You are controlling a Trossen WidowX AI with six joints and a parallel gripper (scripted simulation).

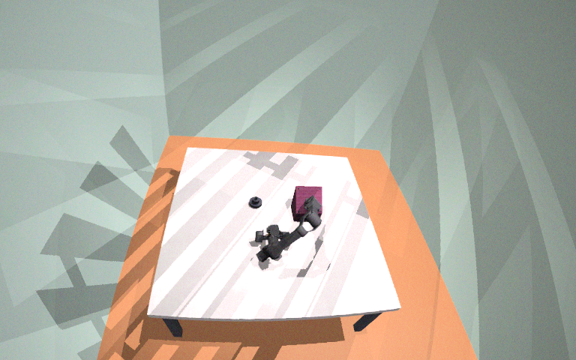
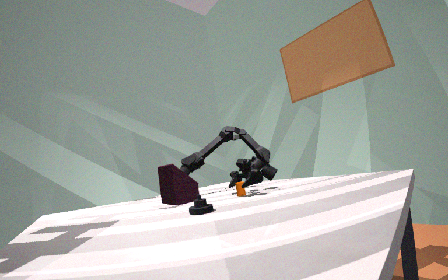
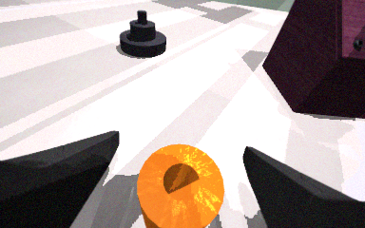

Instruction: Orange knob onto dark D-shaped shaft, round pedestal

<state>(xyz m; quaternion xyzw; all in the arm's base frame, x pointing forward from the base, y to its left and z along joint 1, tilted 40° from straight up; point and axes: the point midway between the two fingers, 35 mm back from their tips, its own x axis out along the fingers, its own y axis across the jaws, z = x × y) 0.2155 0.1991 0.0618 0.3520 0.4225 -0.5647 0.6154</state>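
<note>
Now: gripper tip 3 cm to the right of the orange knob and 1 cm above it. Round my gripper tip: pedestal: 24 cm to the right, 10 cm ahead, 1 cm below.
</note>
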